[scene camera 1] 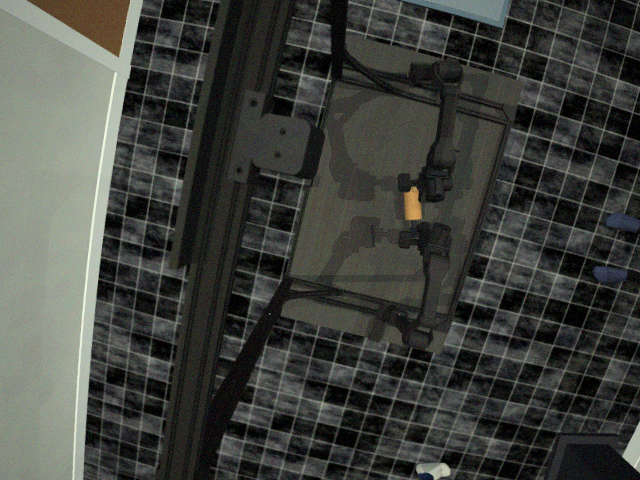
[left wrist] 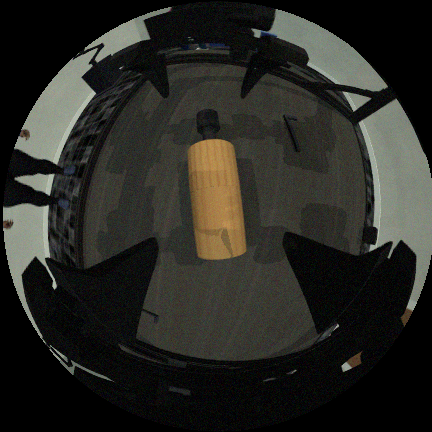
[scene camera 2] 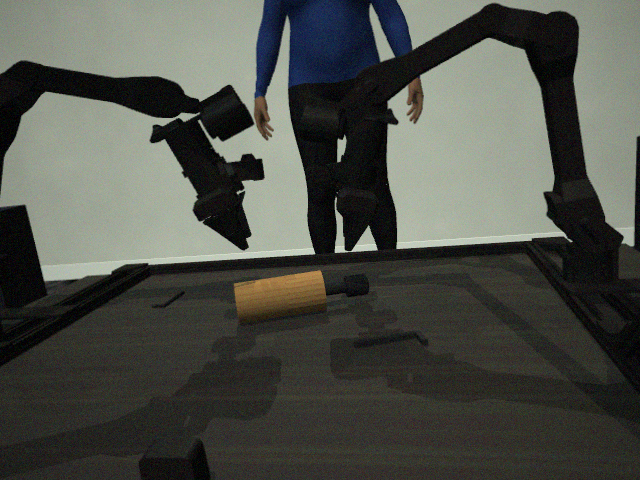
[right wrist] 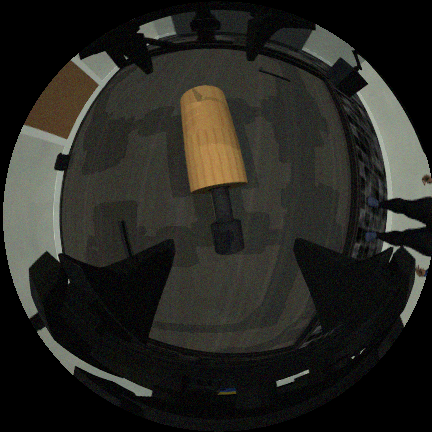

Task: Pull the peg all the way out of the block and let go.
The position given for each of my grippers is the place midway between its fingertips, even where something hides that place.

I see my left gripper (scene camera 2: 247, 242), my right gripper (scene camera 2: 347, 243) and a wooden block (scene camera 2: 301, 293).
The wooden block shows as well in the left wrist view (left wrist: 217, 216) and in the right wrist view (right wrist: 213, 158). My left gripper also shows in the left wrist view (left wrist: 220, 241) and in the right wrist view (right wrist: 198, 60). My right gripper shows as well in the left wrist view (left wrist: 202, 93) and in the right wrist view (right wrist: 236, 245).
